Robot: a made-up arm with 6 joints.
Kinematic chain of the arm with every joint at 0, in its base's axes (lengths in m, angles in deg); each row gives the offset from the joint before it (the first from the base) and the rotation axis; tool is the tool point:
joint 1: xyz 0 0 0.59 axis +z
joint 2: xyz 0.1 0 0 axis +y
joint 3: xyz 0 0 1.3 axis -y
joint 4: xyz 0 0 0.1 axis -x
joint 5: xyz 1.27 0 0 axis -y
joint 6: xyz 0.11 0 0 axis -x
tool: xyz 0 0 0
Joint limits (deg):
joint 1: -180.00..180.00
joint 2: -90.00..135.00
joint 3: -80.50..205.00
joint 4: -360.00..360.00
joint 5: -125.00..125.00
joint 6: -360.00..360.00
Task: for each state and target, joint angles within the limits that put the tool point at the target. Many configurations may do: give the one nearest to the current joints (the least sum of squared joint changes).
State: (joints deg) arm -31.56 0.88 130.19 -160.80 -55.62 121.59
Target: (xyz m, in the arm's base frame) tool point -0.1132 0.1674 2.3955
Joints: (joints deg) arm -44.59 37.28 173.66 -156.33 -64.19 121.59
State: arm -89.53 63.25 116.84 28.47 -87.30 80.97
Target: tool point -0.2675 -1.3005 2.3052
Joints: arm -99.19 69.68 159.08 30.89 -93.25 80.97
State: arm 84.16 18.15 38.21 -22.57 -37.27 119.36
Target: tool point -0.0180 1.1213 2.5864
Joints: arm 89.51 -5.97 23.93 -22.53 -40.98 119.36
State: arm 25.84 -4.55 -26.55 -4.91 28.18 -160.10
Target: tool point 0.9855 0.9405 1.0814
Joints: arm 43.82 6.32 -35.53 -4.27 27.21 -160.10
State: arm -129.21 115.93 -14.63 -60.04 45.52 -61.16
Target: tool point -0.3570 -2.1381 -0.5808
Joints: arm -97.81 92.26 30.74 -57.11 43.14 -61.16
